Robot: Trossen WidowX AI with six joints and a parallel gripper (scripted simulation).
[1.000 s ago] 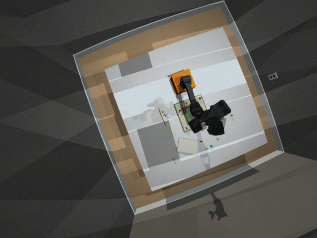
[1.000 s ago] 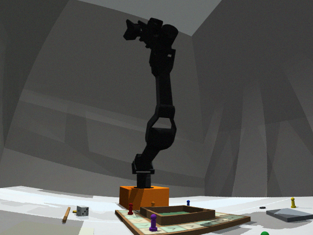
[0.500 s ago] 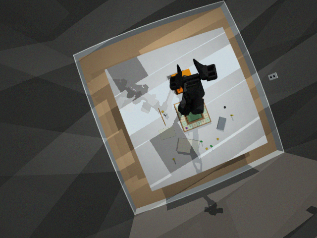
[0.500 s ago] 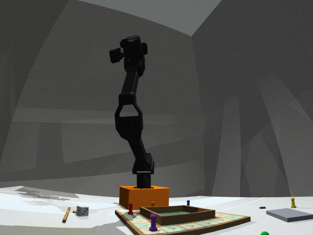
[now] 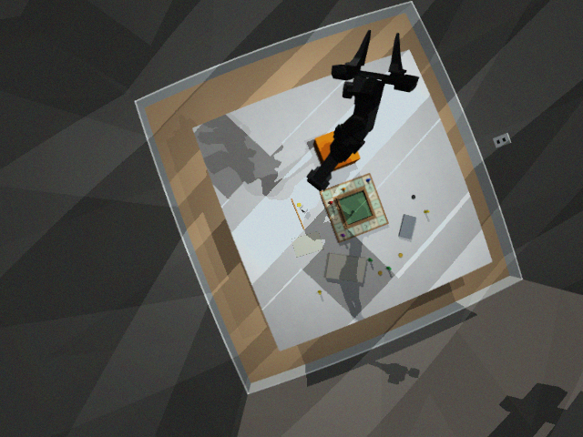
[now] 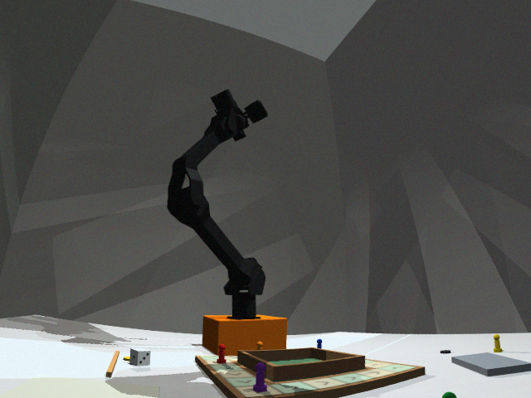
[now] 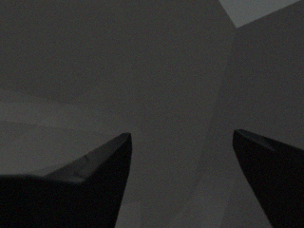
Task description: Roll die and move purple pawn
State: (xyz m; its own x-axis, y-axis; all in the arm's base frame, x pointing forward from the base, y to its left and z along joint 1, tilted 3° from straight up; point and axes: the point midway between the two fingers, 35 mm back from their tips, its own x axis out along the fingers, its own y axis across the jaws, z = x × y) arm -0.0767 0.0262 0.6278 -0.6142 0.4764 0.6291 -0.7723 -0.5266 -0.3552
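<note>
The grey die is 21 cm ahead of my gripper tip, 28 cm to the right of it and 73 cm below it. From my gripper tip the other things lie so: red pawn: 26 cm ahead, 15 cm to the right, 71 cm below; orange pawn: 24 cm ahead, 6 cm to the right, 71 cm below; blue pawn: 27 cm ahead, 8 cm to the left, 71 cm below.
</note>
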